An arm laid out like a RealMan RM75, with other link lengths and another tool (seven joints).
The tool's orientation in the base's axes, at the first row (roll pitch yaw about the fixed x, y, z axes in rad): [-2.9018 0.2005 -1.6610]
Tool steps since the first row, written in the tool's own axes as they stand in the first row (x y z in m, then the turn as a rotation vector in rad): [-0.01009 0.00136 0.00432 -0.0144 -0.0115 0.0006]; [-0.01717 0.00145 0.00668 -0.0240 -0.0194 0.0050]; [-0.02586 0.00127 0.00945 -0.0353 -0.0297 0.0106]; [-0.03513 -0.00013 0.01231 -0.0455 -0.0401 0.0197]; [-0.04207 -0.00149 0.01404 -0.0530 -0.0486 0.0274]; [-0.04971 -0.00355 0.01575 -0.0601 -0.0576 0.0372]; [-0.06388 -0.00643 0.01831 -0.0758 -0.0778 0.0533]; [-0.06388 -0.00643 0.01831 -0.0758 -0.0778 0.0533]
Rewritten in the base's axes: [0.00068 0.01077 -0.00242 0.0125 0.0126 0.0050]; [0.00182 0.01810 -0.00328 0.0221 0.0217 0.0045]; [0.00346 0.02703 -0.00414 0.0344 0.0323 0.0039]; [0.00635 0.03638 -0.00469 0.0476 0.0424 -0.0004]; [0.00871 0.04326 -0.00464 0.0584 0.0499 -0.0042]; [0.01181 0.05074 -0.00427 0.0702 0.0573 -0.0100]; [0.01648 0.06462 -0.00321 0.0952 0.0726 -0.0175]; [0.01648 0.06462 -0.00321 0.0952 0.0726 -0.0175]
